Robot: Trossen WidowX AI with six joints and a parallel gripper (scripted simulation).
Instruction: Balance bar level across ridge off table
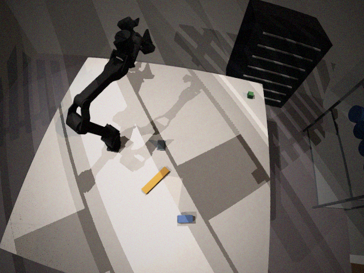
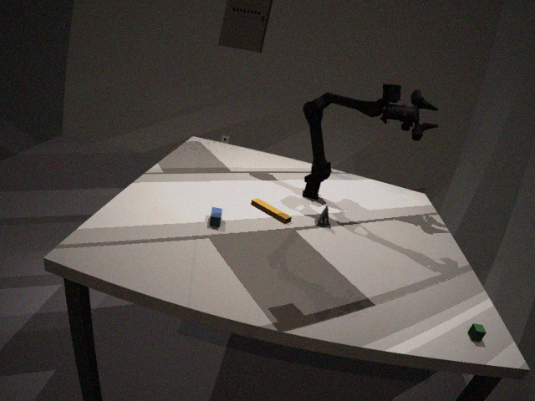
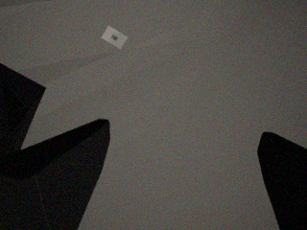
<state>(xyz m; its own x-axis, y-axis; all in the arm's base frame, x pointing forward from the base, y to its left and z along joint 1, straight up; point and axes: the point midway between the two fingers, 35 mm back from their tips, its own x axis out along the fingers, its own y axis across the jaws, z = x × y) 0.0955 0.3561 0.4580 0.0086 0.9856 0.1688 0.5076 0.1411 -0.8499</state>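
Right now my gripper tip is 530 mm to the left of the bar, 460 mm above it and 160 mm short of it. From my gripper tip the other things lie so: blue block (690 mm to the right, 450 mm below, 320 mm ahead); green cube (640 mm ahead, 450 mm below, 110 mm to the left).
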